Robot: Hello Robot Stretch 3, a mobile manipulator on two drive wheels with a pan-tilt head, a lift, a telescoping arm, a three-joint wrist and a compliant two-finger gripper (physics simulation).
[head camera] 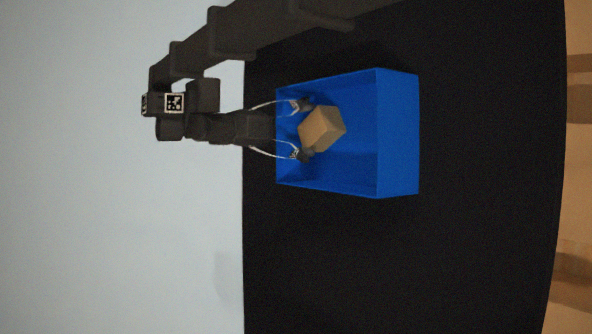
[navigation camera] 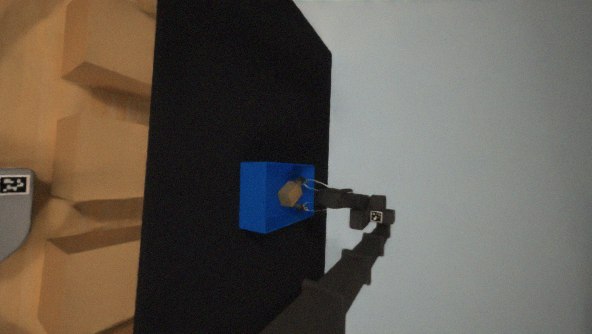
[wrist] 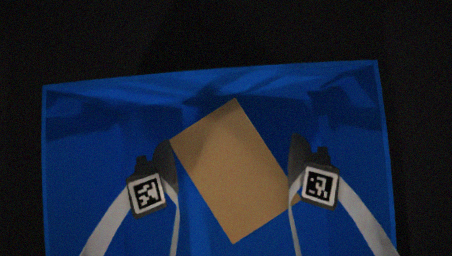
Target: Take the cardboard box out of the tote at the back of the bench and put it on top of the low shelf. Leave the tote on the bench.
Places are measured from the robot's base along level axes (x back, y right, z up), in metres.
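Pixels of known places: gripper, fingertip midpoint: (head camera: 311,129) (navigation camera: 295,193).
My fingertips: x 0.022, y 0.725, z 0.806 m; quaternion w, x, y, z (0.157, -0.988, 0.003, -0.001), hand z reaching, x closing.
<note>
For each thing: its top centre in the pictures, then the offset to it from my fingertips. Level surfaces: height alone.
- cardboard box at its top centre: (head camera: 310,129) (navigation camera: 296,193) dx +0.001, dy -0.011, dz +0.009 m
- blue tote at its top centre: (head camera: 318,134) (navigation camera: 294,193) dx -0.011, dy -0.100, dz +0.056 m
- black bench at its surface level: dz -0.044 m
The cardboard box (head camera: 324,126) (navigation camera: 288,195) (wrist: 225,182) sits turned at an angle inside the blue tote (head camera: 397,135) (navigation camera: 252,197) (wrist: 120,83). The tote stands near the back edge of the black bench (head camera: 480,210) (navigation camera: 220,90) (wrist: 225,30). My gripper (head camera: 304,129) (navigation camera: 300,193) (wrist: 231,155) reaches down into the tote and is open, with one finger on each side of the box. In the wrist view the right finger overlaps a box corner and the left finger is close to another corner; whether they touch is unclear. The low shelf cannot be identified in these views.
My telescoping arm (head camera: 280,27) (navigation camera: 325,295) passes over the bench beside the tote. A pale wall (head camera: 100,225) (navigation camera: 450,125) is behind the bench. Several tan block-like shapes (navigation camera: 105,150) are along the bench's front side. A grey part with a marker (navigation camera: 15,215) shows at the navigation view's left edge.
</note>
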